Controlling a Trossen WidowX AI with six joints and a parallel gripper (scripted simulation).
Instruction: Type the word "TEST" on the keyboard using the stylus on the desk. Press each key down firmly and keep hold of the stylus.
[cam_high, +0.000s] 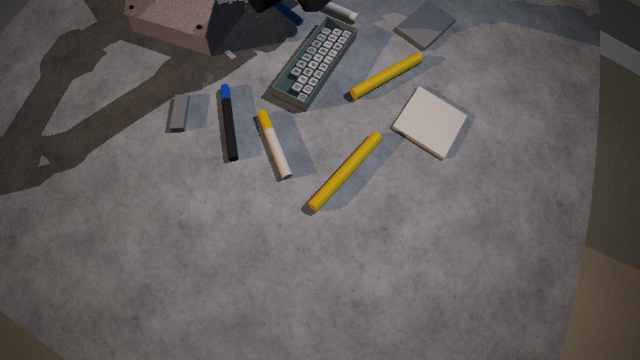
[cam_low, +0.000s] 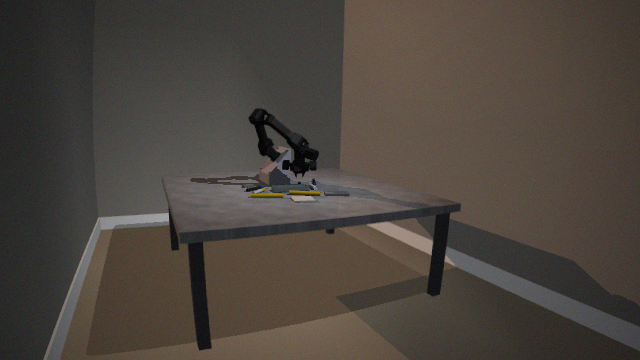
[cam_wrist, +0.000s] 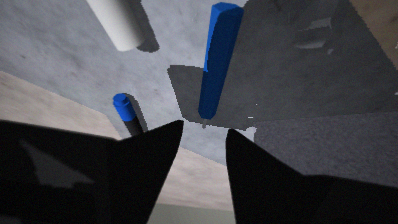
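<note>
My gripper tip is now 20 mm past the blue stylus, 10 mm to the right of it and 40 mm above it. Round my gripper tip: white cylinder (100 mm ahead, 40 mm to the left, 40 mm below); then grey pad (270 mm ahead, 100 mm to the left, 40 mm below); then T key (150 mm ahead, 90 mm to the right, 40 mm below).
</note>
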